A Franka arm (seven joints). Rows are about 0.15 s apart.
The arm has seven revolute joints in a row. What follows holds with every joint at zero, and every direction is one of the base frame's.
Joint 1 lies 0.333 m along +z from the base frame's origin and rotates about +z.
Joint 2 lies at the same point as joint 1 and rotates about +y.
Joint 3 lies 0.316 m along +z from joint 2 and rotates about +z.
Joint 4 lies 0.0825 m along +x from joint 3 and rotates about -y.
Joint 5 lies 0.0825 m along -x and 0.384 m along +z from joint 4 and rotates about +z.
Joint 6 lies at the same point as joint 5 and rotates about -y.
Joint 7 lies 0.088 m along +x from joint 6 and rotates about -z.
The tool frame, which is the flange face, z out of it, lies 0.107 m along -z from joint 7; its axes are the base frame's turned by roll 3.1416, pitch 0 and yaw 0 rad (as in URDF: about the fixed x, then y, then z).
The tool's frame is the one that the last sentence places.
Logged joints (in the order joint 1, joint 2, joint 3, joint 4, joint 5, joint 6, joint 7), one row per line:
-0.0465, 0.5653, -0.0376, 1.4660, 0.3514, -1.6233, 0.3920
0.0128, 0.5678, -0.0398, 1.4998, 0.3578, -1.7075, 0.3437
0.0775, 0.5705, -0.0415, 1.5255, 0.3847, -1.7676, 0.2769
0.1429, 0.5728, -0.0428, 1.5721, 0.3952, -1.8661, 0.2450
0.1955, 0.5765, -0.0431, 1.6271, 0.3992, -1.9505, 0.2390
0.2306, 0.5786, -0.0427, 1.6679, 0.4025, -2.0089, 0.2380
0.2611, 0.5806, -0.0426, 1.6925, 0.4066, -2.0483, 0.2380
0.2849, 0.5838, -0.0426, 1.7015, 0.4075, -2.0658, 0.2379
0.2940, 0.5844, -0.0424, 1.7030, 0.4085, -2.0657, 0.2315
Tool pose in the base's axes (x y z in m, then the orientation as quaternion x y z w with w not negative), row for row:
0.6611, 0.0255, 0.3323, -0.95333, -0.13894, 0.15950, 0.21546
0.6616, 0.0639, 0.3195, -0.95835, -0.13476, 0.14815, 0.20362
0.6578, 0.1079, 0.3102, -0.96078, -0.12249, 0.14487, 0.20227
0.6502, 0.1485, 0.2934, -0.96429, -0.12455, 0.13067, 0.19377
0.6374, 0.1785, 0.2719, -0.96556, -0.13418, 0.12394, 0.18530
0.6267, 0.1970, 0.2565, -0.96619, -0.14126, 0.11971, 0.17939
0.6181, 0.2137, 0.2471, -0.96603, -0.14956, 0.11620, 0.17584
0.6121, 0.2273, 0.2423, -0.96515, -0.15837, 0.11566, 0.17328
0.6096, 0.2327, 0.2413, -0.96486, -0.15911, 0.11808, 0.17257
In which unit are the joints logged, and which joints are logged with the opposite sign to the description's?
The joints are logged in radians. Opposite sign: joint 3, joint 4, joint 6, joint 7.
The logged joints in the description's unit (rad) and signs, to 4 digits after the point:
-0.0465, 0.5653, 0.0376, -1.4660, 0.3514, 1.6233, -0.3920
0.0128, 0.5678, 0.0398, -1.4998, 0.3578, 1.7075, -0.3437
0.0775, 0.5705, 0.0415, -1.5255, 0.3847, 1.7676, -0.2769
0.1429, 0.5728, 0.0428, -1.5721, 0.3952, 1.8661, -0.2450
0.1955, 0.5765, 0.0431, -1.6271, 0.3992, 1.9505, -0.2390
0.2306, 0.5786, 0.0427, -1.6679, 0.4025, 2.0089, -0.2380
0.2611, 0.5806, 0.0426, -1.6925, 0.4066, 2.0483, -0.2380
0.2849, 0.5838, 0.0426, -1.7015, 0.4075, 2.0658, -0.2379
0.2940, 0.5844, 0.0424, -1.7030, 0.4085, 2.0657, -0.2315

